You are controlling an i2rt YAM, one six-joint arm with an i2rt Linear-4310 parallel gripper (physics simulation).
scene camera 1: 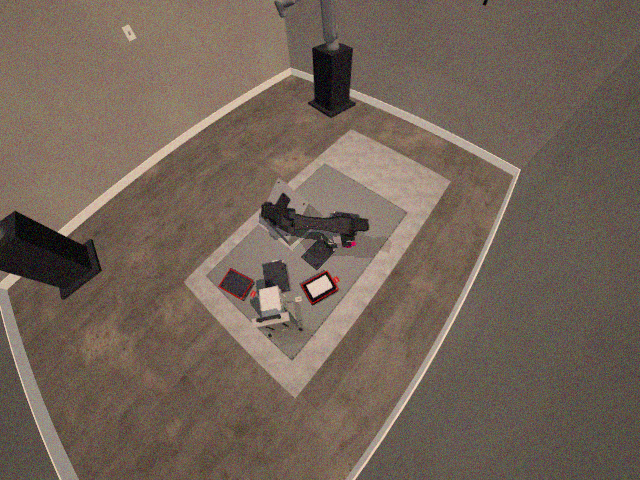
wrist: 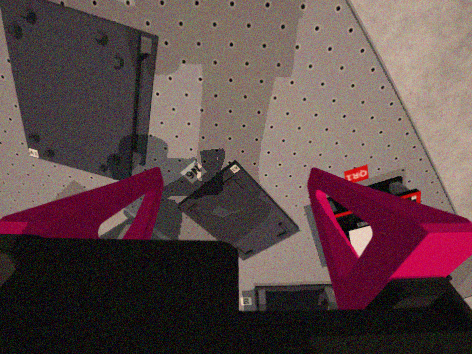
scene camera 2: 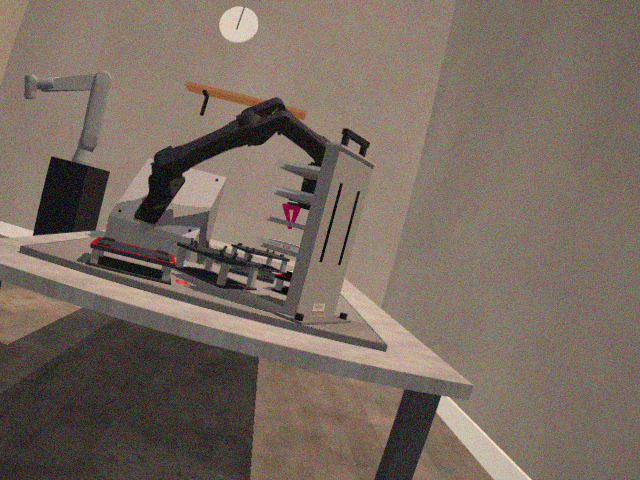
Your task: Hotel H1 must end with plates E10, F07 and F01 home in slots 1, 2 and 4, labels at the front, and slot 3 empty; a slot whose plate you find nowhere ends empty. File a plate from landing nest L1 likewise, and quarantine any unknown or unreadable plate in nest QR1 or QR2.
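Frame: origin at the arm's base, x back, y right, z up, level; centimetres.
Where they show: gripper, fingertip midpoint: (scene camera 1: 347, 239) (wrist: 235, 175) (scene camera 2: 301, 232); arm's base, link origin: (scene camera 1: 279, 209) (scene camera 2: 160, 198).
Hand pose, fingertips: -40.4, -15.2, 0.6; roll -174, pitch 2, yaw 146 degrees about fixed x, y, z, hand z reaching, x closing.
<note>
Each offset is from my fingertips to the top centre of the thing, as dx, dy, dz. "spot": to the spot under its first point.
Hotel H1 (scene camera 1: 271, 320) (scene camera 2: 330, 232) is a tall pale rack with shelves on one side; its slot contents cannot be told. My gripper (scene camera 1: 350, 244) (scene camera 2: 291, 215) (wrist: 235, 175) has magenta fingers standing wide open, above the board and apart from the hotel in the top view. Below it is a dark rectangular nest {+8.7, +13.3, -12.8} (scene camera 1: 317, 254) (wrist: 240, 210), turned at an angle, near a tag {+9.9, +2.8, -14.5} (wrist: 193, 171) that seems to read N6. Nest QR1 (scene camera 1: 310, 298) (wrist: 356, 173) has a red rim and a white rectangle inside. Another red-rimmed nest {+24.8, +60.3, -10.0} (scene camera 1: 236, 284) (scene camera 2: 133, 250) has a dark top. I cannot read any plate label.
A large dark platform with small pegs {+12.4, -11.8, -8.6} (wrist: 75, 90) is at upper left in the wrist view. A dark nest {+12.7, +40.8, -7.0} (scene camera 1: 275, 274) stands beside the hotel; a dark tray {spot: +11.5, +39.6, -14.1} (wrist: 295, 298) shows at the bottom of the wrist view. A black handle {spot: -10.7, +54.3, +20.7} (scene camera 2: 355, 140) tops the hotel.
</note>
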